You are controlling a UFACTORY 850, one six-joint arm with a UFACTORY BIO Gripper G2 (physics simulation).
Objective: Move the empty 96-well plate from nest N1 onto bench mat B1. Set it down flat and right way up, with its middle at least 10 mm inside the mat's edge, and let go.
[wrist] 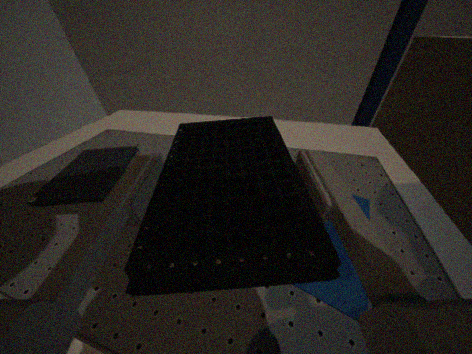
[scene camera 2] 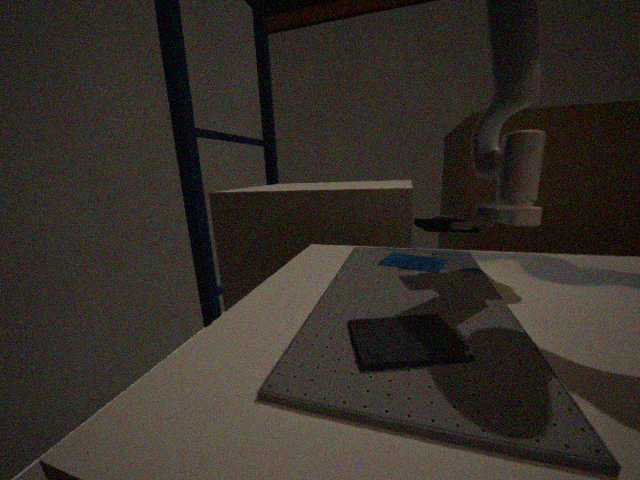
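Note:
The dark 96-well plate (scene camera 2: 433,223) (wrist: 230,200) is level and right way up, high above the perforated board. My gripper (scene camera 2: 454,223) (wrist: 229,187) is shut on its two long sides. The blue mat (scene camera 2: 413,262) (wrist: 345,287) lies flat near the board's far end. In the wrist view the plate and right finger hide part of it. A dark, flat, rectangular piece (scene camera 2: 405,343) (wrist: 92,175) lies nearer on the board, at the left in the wrist view; no label is readable, so I cannot tell if it is nest N1.
The grey perforated board (scene camera 2: 310,369) (wrist: 357,172) lies on the pale table (scene camera 2: 206,382). A large pale-topped box (scene camera 2: 310,222) stands behind the table, with a blue upright frame (scene camera 2: 186,155) at the left. A brown block (scene camera 2: 584,170) stands behind the arm. The arm's shadow falls across the board.

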